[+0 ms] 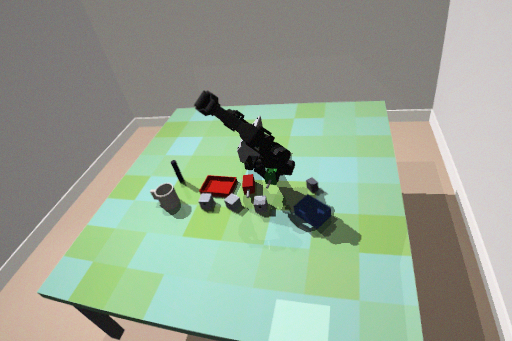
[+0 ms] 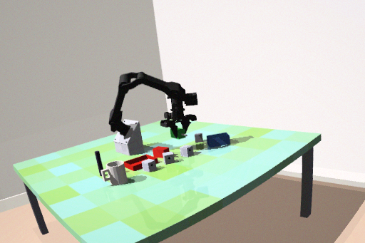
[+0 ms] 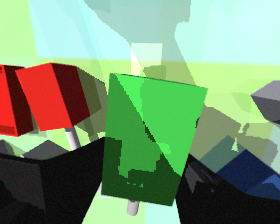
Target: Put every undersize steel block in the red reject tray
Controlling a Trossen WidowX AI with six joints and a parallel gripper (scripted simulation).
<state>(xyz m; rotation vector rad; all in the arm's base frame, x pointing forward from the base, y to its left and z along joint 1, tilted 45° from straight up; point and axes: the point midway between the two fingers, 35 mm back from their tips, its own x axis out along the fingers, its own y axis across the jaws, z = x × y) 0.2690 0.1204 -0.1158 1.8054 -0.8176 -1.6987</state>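
The red reject tray lies 1 cm behind my gripper tip, 25 cm to the right of it and 7 cm below it. Also, from my gripper tip: steel block: 8 cm ahead, 3 cm to the right, 5 cm below; then green GO gauge: 1 cm ahead, 2 cm above; then darker grey block: 4 cm behind, 15 cm to the left, 5 cm below.
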